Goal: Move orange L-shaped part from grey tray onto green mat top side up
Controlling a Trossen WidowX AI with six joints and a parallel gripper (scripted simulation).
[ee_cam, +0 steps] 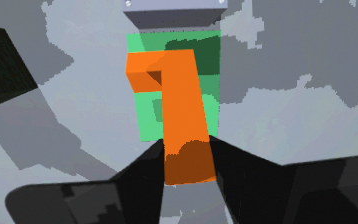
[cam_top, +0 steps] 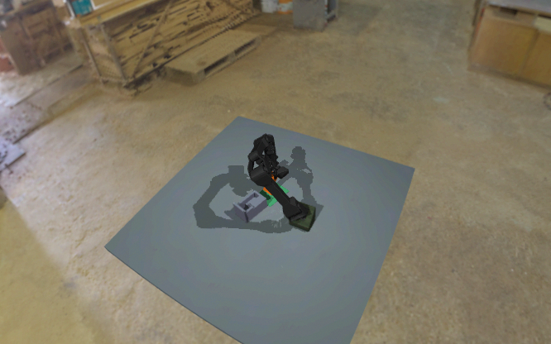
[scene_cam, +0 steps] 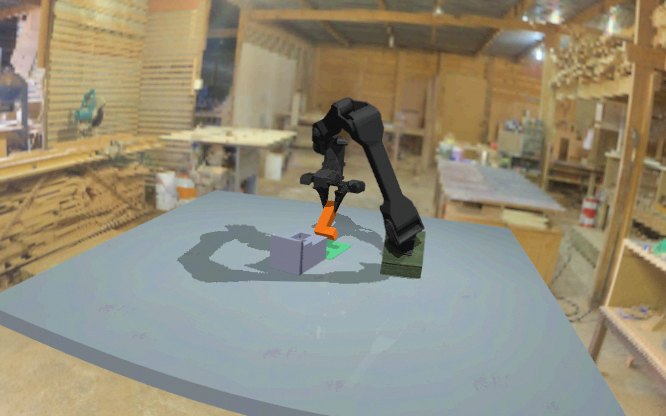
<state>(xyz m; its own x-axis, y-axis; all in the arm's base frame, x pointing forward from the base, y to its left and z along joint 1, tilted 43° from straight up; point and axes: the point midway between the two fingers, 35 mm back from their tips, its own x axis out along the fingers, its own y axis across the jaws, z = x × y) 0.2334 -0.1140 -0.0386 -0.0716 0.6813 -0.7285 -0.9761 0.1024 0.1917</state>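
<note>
Now: gripper tip 20 mm to the right of the green mat and 120 mm above it. From my gripper tip the other things lie so: orange l-shaped part: 10 mm behind, 30 mm to the left, 30 mm below.
</note>
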